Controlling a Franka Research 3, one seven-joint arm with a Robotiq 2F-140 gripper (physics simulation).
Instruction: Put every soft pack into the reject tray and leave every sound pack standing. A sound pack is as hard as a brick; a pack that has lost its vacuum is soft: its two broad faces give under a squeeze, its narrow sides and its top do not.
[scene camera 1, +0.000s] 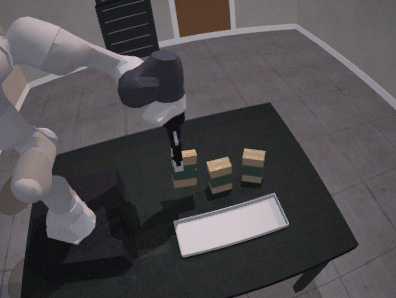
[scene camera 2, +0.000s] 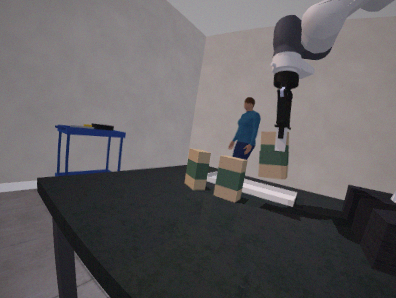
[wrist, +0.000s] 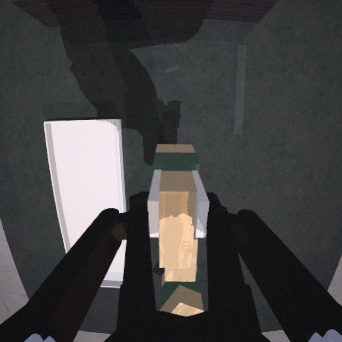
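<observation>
My gripper is shut on a tan pack with a green band. Its pads press the two broad faces. The pack is upright and raised above the table; whether its faces give is not clear. A middle pack stands on the table beside it, and part of it shows low in the wrist view. A far pack stands beyond that one. The white reject tray lies in front of the packs and holds no pack.
The dark table carries the packs and the tray. The dark base block of the arm stands at one end. A blue cart and a person are beyond the table.
</observation>
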